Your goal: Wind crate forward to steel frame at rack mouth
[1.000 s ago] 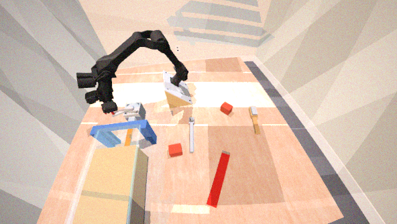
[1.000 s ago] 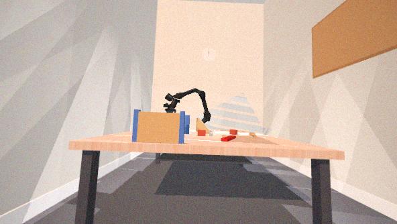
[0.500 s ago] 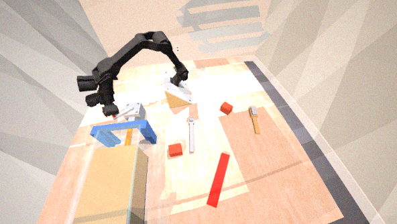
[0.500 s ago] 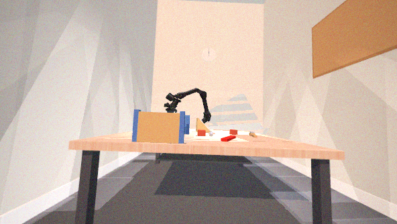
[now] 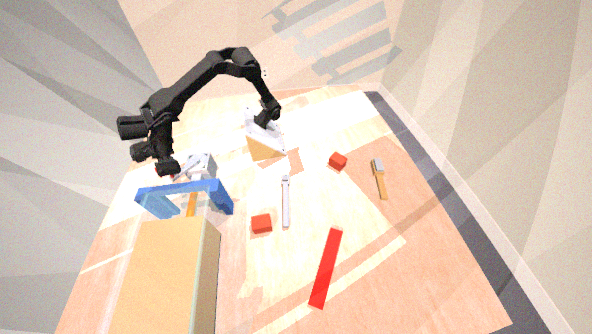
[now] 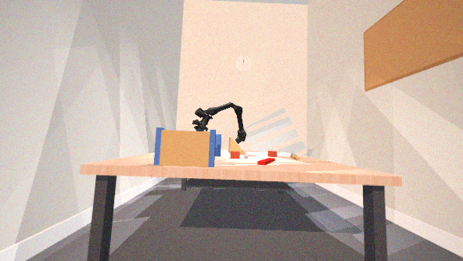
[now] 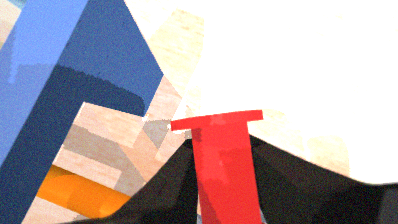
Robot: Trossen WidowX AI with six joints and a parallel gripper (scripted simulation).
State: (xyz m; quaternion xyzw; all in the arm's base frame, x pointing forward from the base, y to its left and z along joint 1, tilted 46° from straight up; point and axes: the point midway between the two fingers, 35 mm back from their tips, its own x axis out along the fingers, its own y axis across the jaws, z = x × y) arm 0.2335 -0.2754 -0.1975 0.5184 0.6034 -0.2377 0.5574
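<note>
The grey crank arm lies 40 mm to the left of my gripper tip, 30 mm below it and 30 mm behind it. Also, from my gripper tip: blue steel frame (90 mm ahead, 80 mm to the left, 30 mm below); then grey winch (100 mm below, 90 mm behind, 80 mm to the left); then red grip (10 mm to the left, 10 mm behind).
</note>
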